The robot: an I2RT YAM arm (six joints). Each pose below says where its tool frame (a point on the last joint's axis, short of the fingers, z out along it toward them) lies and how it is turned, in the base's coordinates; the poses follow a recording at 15 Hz.
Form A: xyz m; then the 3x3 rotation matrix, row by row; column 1 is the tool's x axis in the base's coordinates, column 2 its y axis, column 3 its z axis. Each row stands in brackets.
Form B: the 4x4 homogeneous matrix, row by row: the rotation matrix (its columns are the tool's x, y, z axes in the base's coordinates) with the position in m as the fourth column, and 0 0 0 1 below. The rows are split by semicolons. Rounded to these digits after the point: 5 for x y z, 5 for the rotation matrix.
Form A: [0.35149, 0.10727, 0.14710], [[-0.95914, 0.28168, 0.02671], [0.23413, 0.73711, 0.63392], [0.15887, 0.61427, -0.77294]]
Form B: -0.95914, 0.28168, 0.02671, 0.35149; 0.23413, 0.73711, 0.63392, 0.10727; 0.15887, 0.61427, -0.77294, 0.14710; 0, 0, 0, 1
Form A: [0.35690, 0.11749, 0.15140], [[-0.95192, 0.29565, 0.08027], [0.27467, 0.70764, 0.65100], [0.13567, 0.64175, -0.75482]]
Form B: -0.95192, 0.29565, 0.08027, 0.35690; 0.27467, 0.70764, 0.65100, 0.11749; 0.13567, 0.64175, -0.75482, 0.15140; 0, 0, 0, 1
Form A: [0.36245, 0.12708, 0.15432], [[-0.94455, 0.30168, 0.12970], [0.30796, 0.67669, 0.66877], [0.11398, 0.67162, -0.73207]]
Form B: -0.94455, 0.30168, 0.12970, 0.36245; 0.30796, 0.67669, 0.66877, 0.12708; 0.11398, 0.67162, -0.73207, 0.15432; 0, 0, 0, 1
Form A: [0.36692, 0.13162, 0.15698], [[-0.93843, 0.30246, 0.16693], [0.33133, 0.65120, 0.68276], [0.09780, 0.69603, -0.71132]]
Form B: -0.93843, 0.30246, 0.16693, 0.36692; 0.33133, 0.65120, 0.68276, 0.13162; 0.09780, 0.69603, -0.71132, 0.15698; 0, 0, 0, 1
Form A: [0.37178, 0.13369, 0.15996], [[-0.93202, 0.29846, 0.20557], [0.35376, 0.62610, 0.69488], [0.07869, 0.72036, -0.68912]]
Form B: -0.93202, 0.29846, 0.20557, 0.37178; 0.35376, 0.62610, 0.69488, 0.13369; 0.07869, 0.72036, -0.68912, 0.15996; 0, 0, 0, 1
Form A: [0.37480, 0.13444, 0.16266], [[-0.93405, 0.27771, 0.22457], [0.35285, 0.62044, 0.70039], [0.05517, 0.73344, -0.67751]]
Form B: -0.93405, 0.27771, 0.22457, 0.37480; 0.35285, 0.62044, 0.70039, 0.13444; 0.05517, 0.73344, -0.67751, 0.16266; 0, 0, 0, 1
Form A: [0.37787, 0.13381, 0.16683], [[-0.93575, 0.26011, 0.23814], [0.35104, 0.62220, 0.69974], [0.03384, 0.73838, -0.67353]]
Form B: -0.93575, 0.26011, 0.23814, 0.37787; 0.35104, 0.62220, 0.69974, 0.13381; 0.03384, 0.73838, -0.67353, 0.16683; 0, 0, 0, 1
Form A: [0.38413, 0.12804, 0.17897], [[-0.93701, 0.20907, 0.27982], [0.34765, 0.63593, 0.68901], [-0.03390, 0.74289, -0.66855]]
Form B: -0.93701, 0.20907, 0.27982, 0.38413; 0.34765, 0.63593, 0.68901, 0.12804; -0.03390, 0.74289, -0.66855, 0.17897; 0, 0, 0, 1
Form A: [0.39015, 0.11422, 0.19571], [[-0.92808, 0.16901, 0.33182], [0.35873, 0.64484, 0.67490], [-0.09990, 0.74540, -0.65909]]
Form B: -0.92808, 0.16901, 0.33182, 0.39015; 0.35873, 0.64484, 0.67490, 0.11422; -0.09990, 0.74540, -0.65909, 0.19571; 0, 0, 0, 1
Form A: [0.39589, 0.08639, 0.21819], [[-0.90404, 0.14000, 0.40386], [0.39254, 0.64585, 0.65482], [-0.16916, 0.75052, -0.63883]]
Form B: -0.90404, 0.14000, 0.40386, 0.39589; 0.39254, 0.64585, 0.65482, 0.08639; -0.16916, 0.75052, -0.63883, 0.21819; 0, 0, 0, 1
